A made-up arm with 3 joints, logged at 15 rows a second.
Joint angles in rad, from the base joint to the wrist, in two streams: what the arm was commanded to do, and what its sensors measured. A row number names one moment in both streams.
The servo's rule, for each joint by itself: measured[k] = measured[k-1] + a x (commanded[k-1-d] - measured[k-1]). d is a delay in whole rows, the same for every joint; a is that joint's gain. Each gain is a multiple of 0.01, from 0.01 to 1. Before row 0 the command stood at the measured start. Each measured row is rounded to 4 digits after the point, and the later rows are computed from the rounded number. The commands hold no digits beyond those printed.
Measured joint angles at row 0:
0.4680 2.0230 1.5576
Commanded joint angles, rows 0 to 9:
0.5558 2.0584 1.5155
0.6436 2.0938 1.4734
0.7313 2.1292 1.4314
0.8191 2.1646 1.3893
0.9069 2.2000 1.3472
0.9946 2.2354 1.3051
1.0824 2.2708 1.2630
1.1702 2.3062 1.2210
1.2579 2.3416 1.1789
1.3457 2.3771 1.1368
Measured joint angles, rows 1 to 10:
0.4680 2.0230 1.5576
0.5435 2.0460 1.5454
0.6296 2.0771 1.5245
0.7171 2.1110 1.4975
0.8048 2.1458 1.4661
0.8926 2.1810 1.4316
0.9803 2.2164 1.3949
1.0681 2.2518 1.3566
1.1559 2.2872 1.3173
1.2436 2.3226 1.2772
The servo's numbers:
d 1
a 0.86 0.65 0.29

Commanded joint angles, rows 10 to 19:
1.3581 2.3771 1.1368
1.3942 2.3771 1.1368
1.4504 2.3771 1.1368
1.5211 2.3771 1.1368
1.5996 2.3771 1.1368
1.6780 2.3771 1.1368
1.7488 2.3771 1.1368
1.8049 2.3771 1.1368
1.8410 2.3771 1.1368
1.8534 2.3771 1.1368
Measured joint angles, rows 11 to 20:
1.3314 2.3580 1.2365
1.3544 2.3704 1.2076
1.3886 2.3748 1.1871
1.4417 2.3763 1.1725
1.5100 2.3768 1.1621
1.5871 2.3770 1.1548
1.6653 2.3771 1.1496
1.7371 2.3771 1.1459
1.7954 2.3771 1.1433
1.8346 2.3771 1.1414

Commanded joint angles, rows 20 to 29:
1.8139 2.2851 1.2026
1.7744 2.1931 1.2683
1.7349 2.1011 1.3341
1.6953 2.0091 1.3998
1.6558 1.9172 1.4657
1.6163 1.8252 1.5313
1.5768 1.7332 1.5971
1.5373 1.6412 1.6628
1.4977 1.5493 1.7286
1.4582 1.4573 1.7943
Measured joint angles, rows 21 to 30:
1.8508 2.3771 1.1401
1.8191 2.3173 1.1582
1.7807 2.2366 1.1901
1.7413 2.1485 1.2319
1.7017 2.0579 1.2806
1.6622 1.9664 1.3343
1.6227 1.8746 1.3914
1.5832 1.7827 1.4511
1.5437 1.6907 1.5125
1.5041 1.5988 1.5752

